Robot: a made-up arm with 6 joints. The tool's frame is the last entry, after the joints. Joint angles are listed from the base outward. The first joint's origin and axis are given. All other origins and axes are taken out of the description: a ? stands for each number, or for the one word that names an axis. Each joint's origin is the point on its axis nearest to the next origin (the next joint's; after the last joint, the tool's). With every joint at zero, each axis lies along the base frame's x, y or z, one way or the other. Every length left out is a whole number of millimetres.
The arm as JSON. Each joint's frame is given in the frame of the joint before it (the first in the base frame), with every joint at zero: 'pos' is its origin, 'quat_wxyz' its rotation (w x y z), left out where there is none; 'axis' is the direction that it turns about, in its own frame. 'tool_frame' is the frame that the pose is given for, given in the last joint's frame.
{
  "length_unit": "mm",
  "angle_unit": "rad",
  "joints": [
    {
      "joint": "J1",
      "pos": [
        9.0,
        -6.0,
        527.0
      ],
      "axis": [
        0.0,
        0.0,
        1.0
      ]
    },
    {
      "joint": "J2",
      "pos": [
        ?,
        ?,
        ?
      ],
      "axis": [
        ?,
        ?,
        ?
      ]
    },
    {
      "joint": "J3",
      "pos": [
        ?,
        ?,
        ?
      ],
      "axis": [
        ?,
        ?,
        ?
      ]
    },
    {
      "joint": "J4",
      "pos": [
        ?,
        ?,
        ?
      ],
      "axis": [
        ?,
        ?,
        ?
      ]
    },
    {
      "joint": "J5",
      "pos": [
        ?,
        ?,
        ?
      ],
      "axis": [
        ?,
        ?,
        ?
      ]
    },
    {
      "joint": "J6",
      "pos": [
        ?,
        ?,
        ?
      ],
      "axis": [
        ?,
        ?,
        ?
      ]
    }
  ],
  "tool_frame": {
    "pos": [
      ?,
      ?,
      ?
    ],
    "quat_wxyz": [
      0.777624,
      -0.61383,
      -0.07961,
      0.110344
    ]
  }
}
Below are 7 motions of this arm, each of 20 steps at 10 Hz.
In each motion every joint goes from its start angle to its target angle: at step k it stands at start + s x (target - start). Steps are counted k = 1, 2, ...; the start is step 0. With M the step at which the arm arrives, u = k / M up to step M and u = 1 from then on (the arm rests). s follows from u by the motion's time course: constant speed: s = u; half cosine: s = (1 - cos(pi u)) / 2; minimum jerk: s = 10 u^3 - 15 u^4 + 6 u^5.
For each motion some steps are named. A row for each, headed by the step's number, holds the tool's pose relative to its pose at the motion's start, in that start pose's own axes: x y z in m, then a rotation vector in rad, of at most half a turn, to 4 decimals.
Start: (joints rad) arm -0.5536 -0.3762 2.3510 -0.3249 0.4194 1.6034
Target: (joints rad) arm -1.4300 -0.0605 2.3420 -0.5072 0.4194 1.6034
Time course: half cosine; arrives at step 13
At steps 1, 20:
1: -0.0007 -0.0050 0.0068 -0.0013 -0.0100 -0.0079
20: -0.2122 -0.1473 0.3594 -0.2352 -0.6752 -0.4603

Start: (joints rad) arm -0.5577 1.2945 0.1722 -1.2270 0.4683 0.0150
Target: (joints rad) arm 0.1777 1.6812 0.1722 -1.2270 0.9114 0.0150
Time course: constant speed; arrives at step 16
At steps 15, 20:
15: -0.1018 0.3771 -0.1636 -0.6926 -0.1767 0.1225
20: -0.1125 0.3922 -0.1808 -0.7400 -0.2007 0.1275

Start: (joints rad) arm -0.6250 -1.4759 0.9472 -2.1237 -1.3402 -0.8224
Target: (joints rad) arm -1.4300 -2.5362 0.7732 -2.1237 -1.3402 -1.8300
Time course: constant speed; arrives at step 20
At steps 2, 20:
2: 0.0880 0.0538 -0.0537 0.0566 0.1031 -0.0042
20: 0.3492 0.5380 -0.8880 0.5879 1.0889 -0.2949

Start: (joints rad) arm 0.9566 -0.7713 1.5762 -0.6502 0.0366 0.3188
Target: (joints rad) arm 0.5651 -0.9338 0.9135 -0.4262 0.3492 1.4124
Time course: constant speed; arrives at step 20
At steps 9, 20:
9: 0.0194 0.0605 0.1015 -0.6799 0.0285 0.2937
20: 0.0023 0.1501 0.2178 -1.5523 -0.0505 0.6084

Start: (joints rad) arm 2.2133 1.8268 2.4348 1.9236 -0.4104 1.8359
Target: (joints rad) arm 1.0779 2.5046 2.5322 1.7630 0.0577 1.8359
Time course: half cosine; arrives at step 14
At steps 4, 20:
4: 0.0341 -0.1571 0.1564 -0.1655 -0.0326 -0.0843
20: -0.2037 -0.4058 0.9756 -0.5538 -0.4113 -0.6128

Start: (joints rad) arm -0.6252 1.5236 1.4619 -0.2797 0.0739 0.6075
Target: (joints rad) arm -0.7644 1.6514 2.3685 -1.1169 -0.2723 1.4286
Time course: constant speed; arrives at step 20
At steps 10, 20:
10: -0.0233 -0.0511 -0.0526 -0.0699 0.0105 -0.2319
20: -0.0666 -0.1251 -0.0721 -0.2582 -0.0542 -0.5374

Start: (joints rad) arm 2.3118 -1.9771 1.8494 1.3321 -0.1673 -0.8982
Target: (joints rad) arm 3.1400 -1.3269 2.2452 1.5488 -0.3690 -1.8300
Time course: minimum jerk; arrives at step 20
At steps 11, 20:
11: -0.1839 0.3046 -0.3376 0.1754 0.5231 0.0298
20: -0.4539 0.4342 -0.5306 0.2401 0.8961 -0.1113

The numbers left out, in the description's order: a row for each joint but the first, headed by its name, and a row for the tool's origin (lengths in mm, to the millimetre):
J2: xyz -5.0 -41.0 0.0, axis 0.0 1.0 0.0
J3: xyz -5.0 0.0 629.0, axis 0.0 -1.0 0.0
J4: xyz 433.0 0.0 -13.0, axis -1.0 0.0 0.0
J5: xyz 0.0 -176.0 26.0, axis 0.0 -1.0 0.0
J6: xyz -12.0 0.0 6.0, axis -1.0 0.0 0.0
tool: xyz 0.0 -22.0 16.0

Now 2 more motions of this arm.
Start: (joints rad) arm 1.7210 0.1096 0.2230 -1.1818 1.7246 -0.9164
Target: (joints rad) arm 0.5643 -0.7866 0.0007 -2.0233 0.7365 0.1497
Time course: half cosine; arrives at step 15
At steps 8, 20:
8: 0.2257 -0.0421 0.3023 -0.3517 0.0748 -0.1599
20: 0.1347 -0.0215 0.5281 -0.4367 -0.0074 0.0515

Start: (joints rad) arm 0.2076 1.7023 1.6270 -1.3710 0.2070 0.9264
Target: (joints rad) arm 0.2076 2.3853 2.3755 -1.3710 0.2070 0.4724
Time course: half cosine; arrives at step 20
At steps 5, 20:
5: -0.0132 0.0467 -0.0362 0.0636 -0.0111 -0.0246
20: -0.2008 0.2806 -0.2075 0.4356 -0.0848 -0.1594

